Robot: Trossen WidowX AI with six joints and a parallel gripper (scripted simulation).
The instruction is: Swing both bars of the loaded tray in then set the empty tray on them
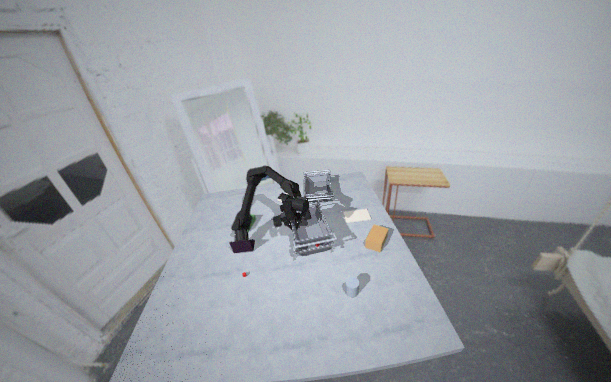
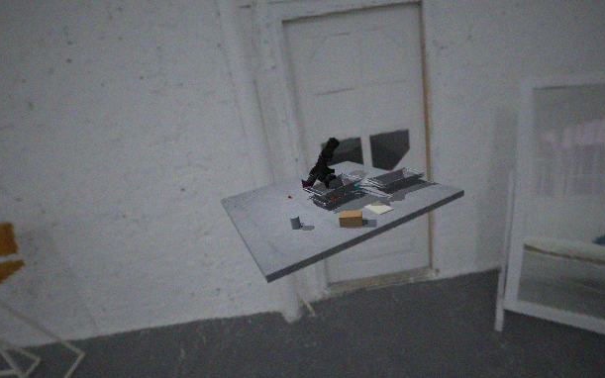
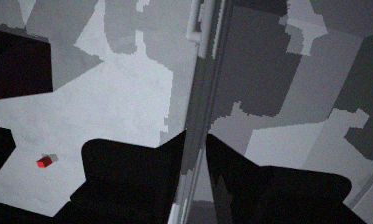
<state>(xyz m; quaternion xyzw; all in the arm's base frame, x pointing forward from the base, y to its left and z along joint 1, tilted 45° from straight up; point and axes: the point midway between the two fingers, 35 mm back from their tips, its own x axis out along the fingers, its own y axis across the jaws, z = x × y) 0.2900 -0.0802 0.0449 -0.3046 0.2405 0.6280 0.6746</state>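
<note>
My gripper tip is 80 mm short of the grey tray, 30 mm below it and 10 mm to the right of it. Also, from my gripper tip: green block: 300 mm behind, 210 mm to the left, 60 mm below; red block: 280 mm behind, 170 mm to the right, 80 mm below; teal block: 220 mm to the left, 60 mm below, 20 mm ahead.
</note>
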